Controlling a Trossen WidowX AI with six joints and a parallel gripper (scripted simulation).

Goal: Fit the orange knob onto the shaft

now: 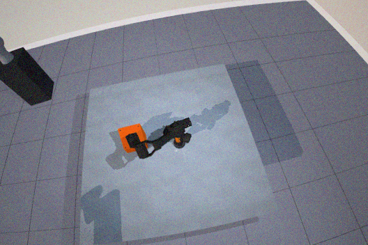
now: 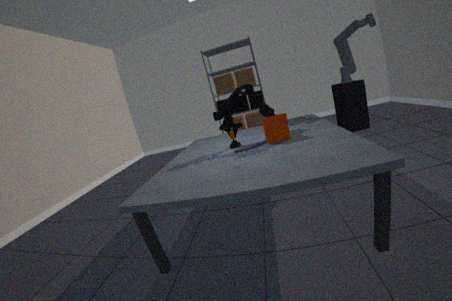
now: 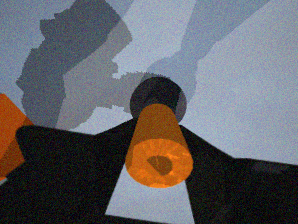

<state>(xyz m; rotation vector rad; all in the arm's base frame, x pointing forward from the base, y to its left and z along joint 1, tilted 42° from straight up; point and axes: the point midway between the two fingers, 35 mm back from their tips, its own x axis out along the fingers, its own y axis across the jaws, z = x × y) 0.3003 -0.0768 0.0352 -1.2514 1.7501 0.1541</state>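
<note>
My gripper tip is 2 cm below the orange knob. Also, from my gripper tip: dark round pedestal: 4 cm below.
</note>
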